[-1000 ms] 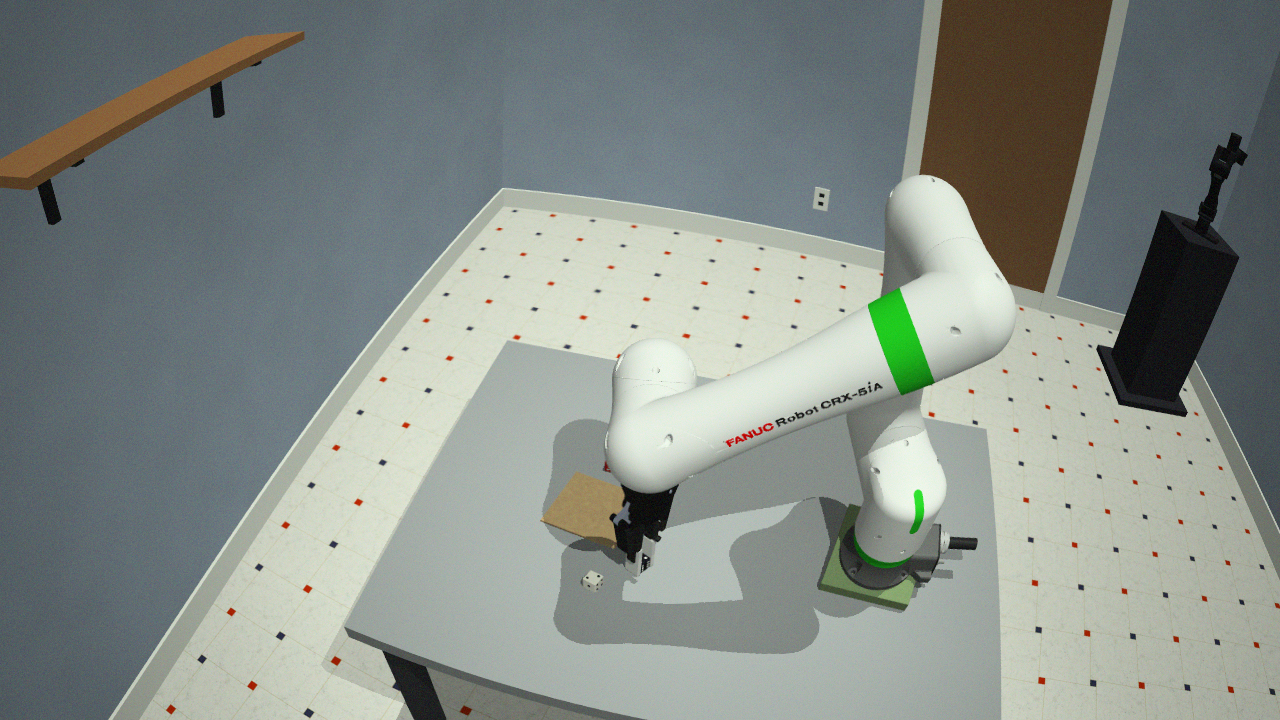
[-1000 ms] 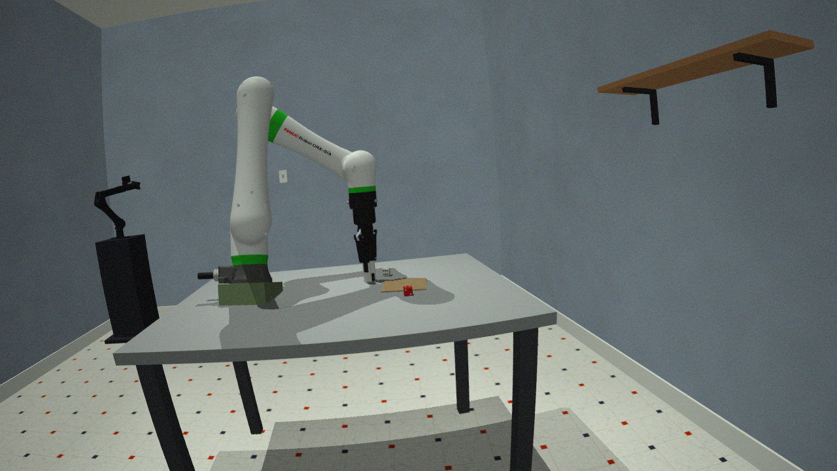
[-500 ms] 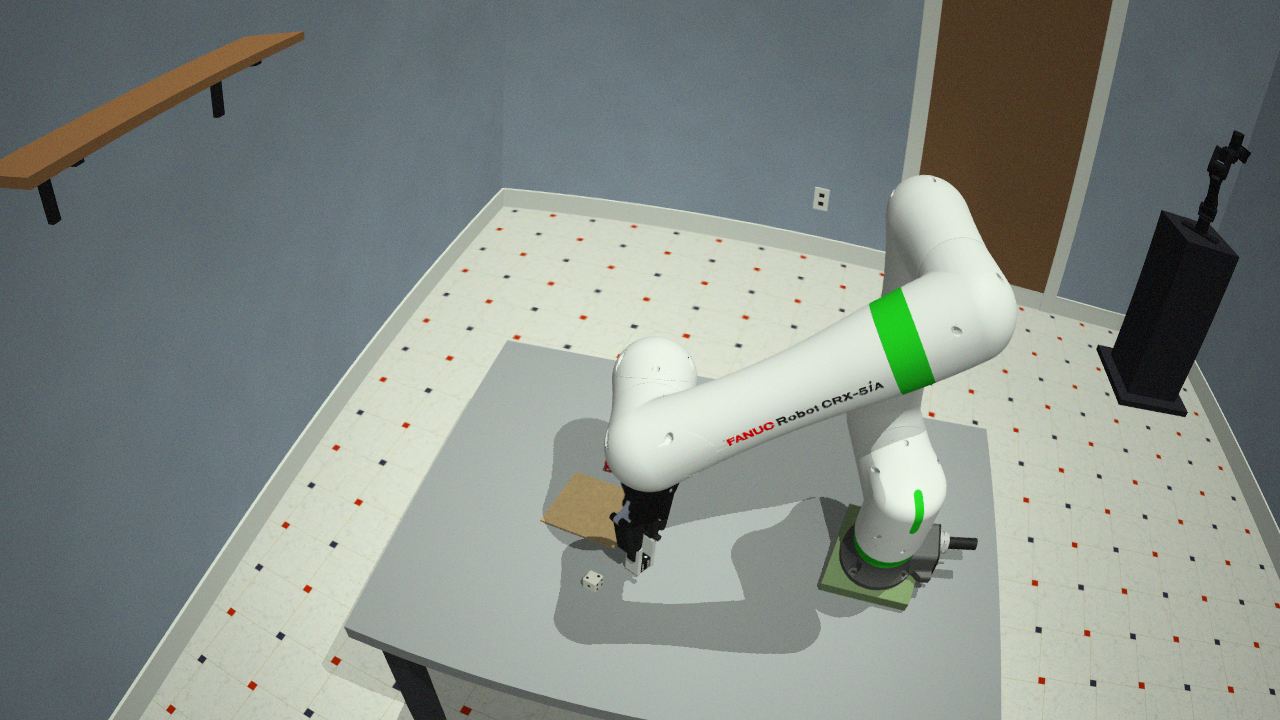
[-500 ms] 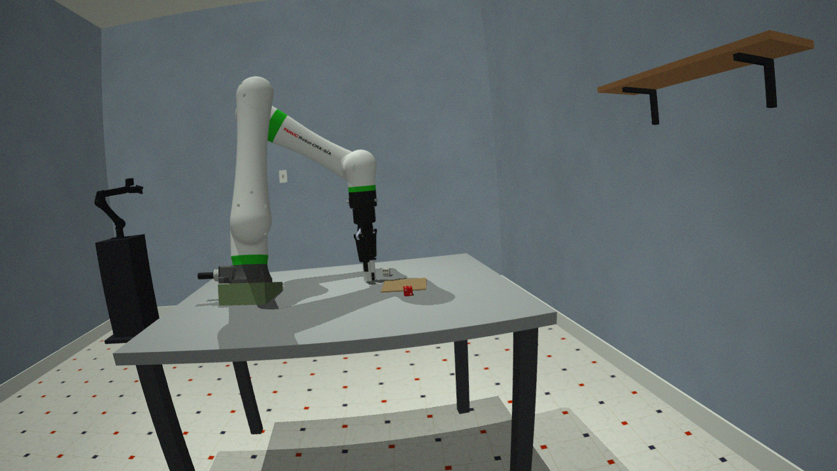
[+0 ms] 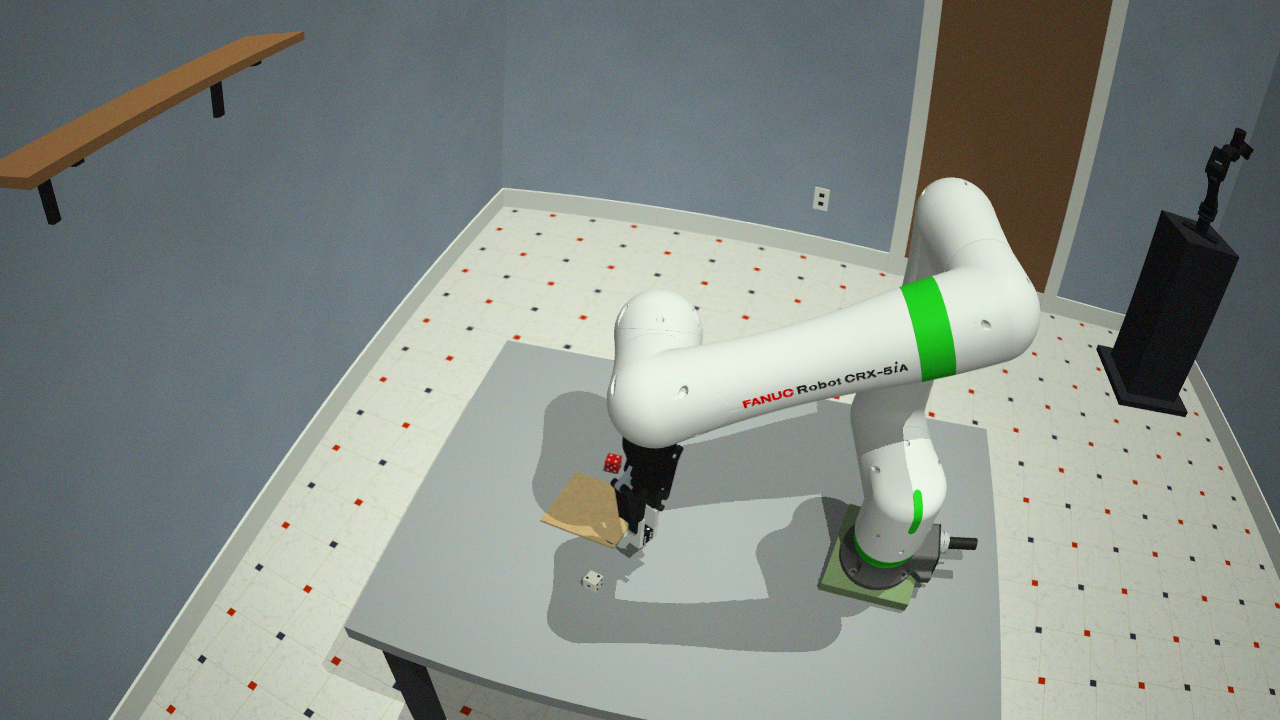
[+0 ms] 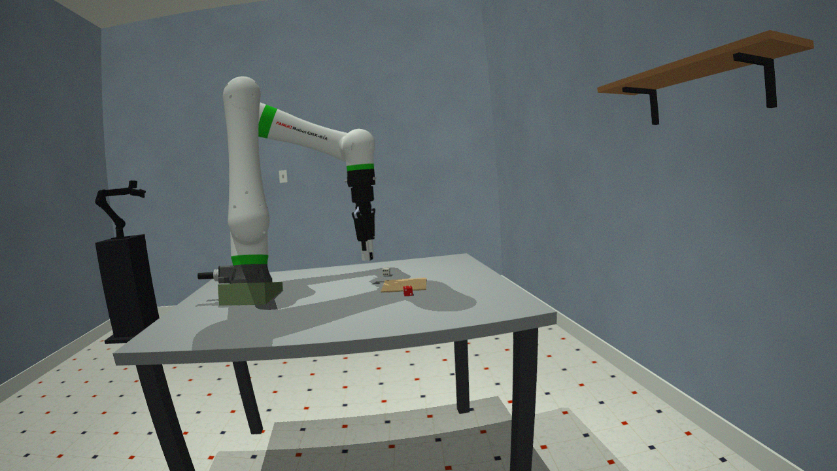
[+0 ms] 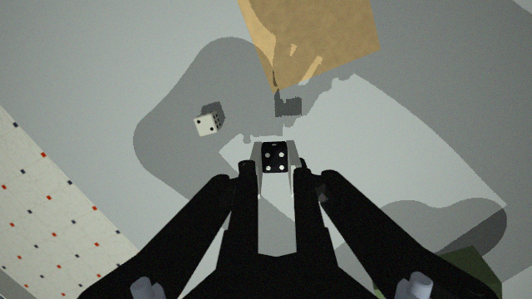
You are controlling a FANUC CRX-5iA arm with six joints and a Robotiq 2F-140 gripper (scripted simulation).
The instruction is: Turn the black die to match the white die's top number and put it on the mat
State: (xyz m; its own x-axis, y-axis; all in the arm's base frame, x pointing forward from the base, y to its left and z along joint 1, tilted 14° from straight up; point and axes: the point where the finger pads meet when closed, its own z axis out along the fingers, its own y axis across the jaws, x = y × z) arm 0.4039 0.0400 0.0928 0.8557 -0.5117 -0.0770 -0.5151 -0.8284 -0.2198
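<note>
Right now the tan mat is 100 mm ahead of my hand, 110 mm to the right of it and 110 mm below it. From my hand the other things lie so: black die (20 mm below); then white die (60 mm ahead, 60 mm to the left, 100 mm below); then red die (90 mm ahead, 230 mm to the right, 100 mm below).
</note>
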